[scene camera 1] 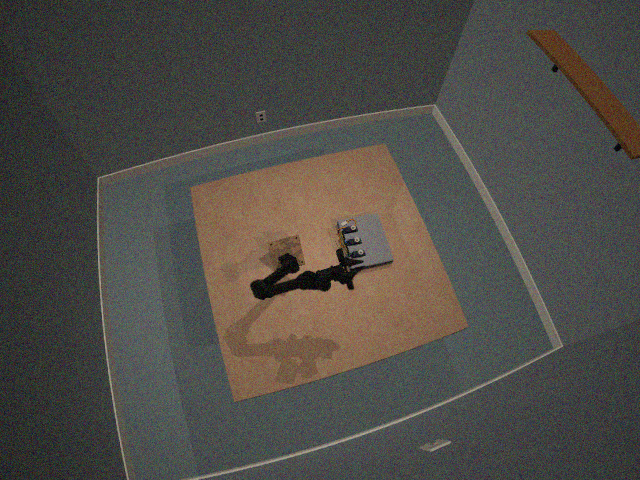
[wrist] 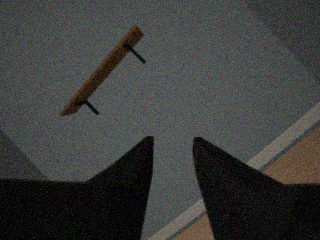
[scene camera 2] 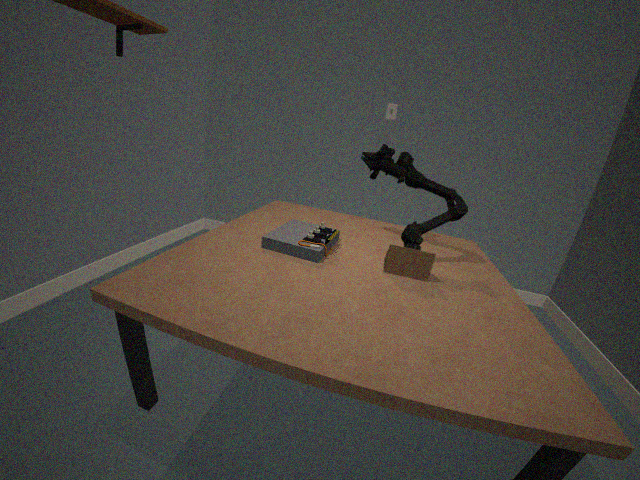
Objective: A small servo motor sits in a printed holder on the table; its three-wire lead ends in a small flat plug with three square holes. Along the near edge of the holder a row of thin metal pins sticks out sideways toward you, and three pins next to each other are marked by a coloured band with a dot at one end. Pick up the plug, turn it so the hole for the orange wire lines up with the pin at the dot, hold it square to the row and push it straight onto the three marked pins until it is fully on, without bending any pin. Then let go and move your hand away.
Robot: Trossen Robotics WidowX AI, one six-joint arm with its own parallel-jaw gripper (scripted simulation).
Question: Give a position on a grey printed holder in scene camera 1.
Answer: At 370, 230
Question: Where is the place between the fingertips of my gripper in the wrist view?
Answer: At 173, 143
